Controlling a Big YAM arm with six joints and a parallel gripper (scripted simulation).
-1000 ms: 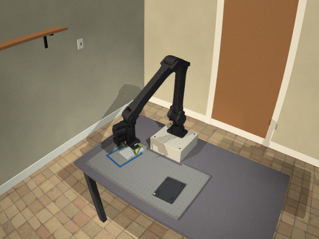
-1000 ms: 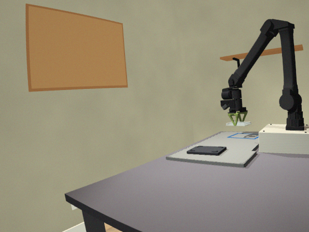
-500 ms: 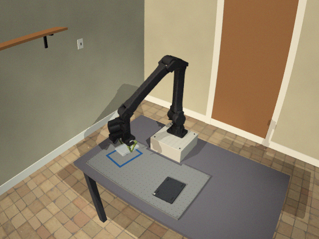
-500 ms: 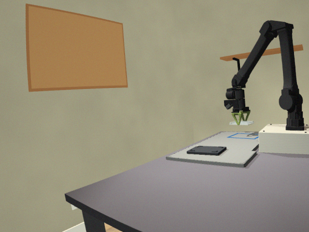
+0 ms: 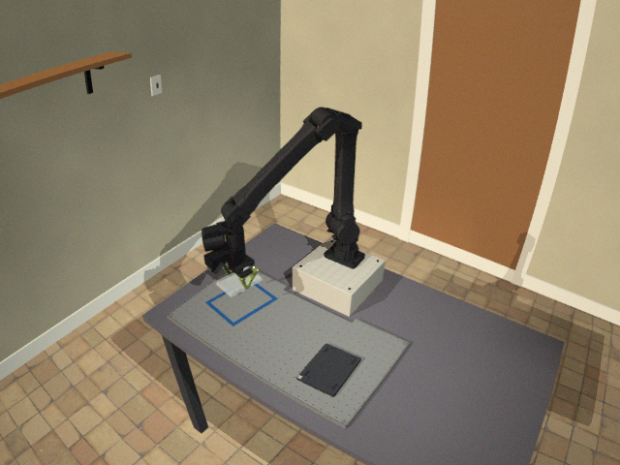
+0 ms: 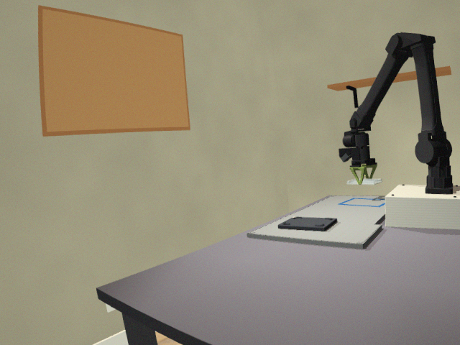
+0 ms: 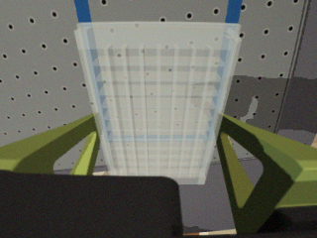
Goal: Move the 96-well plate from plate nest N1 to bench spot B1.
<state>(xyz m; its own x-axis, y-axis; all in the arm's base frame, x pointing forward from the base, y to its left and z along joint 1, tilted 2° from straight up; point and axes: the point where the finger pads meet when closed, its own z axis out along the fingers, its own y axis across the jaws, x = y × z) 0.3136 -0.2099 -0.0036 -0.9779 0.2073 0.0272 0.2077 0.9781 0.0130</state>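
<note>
Now: hand right at the 96-well plate. From my hand the other things lie so: black plate nest: 40 cm to the left, 9 cm ahead, 8 cm below.
</note>
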